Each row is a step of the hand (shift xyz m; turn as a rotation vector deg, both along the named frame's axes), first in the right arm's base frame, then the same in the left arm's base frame.
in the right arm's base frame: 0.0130 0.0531 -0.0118 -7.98 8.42 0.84
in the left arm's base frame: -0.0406 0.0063 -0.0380 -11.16 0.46 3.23
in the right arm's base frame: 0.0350 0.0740 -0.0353 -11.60 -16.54 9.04
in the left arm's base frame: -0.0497 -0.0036 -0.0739 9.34 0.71 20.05
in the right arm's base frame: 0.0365 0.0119 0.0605 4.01 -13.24 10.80
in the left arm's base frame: 0.0121 0.0696 -0.0118 14.26 7.86 6.55
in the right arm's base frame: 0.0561 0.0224 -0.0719 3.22 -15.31 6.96
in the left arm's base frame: 0.0028 -0.0437 -0.0831 15.39 3.57 6.61
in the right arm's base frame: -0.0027 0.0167 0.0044 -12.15 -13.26 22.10
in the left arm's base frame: -0.0155 0.0074 -0.0033 7.19 13.39 24.10
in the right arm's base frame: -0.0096 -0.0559 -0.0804 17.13 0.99 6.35
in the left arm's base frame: 0.0379 -0.0908 0.0010 8.01 11.25 -12.00
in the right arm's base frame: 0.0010 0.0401 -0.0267 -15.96 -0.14 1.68
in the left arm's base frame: -0.0363 -0.0143 -0.0283 -7.58 -3.30 13.75
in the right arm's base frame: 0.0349 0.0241 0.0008 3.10 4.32 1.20
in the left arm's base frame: -0.0037 0.0172 -0.0386 -2.14 3.11 -3.93
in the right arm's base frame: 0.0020 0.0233 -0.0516 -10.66 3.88 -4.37
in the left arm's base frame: -0.0231 -0.0411 -0.0314 -8.92 -6.27 5.37
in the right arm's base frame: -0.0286 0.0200 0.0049 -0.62 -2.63 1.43
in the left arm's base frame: -0.0310 0.0009 0.0167 2.09 0.48 2.18
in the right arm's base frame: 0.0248 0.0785 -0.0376 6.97 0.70 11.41
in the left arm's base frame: -0.0588 -0.0076 -0.0684 3.66 12.78 -1.62
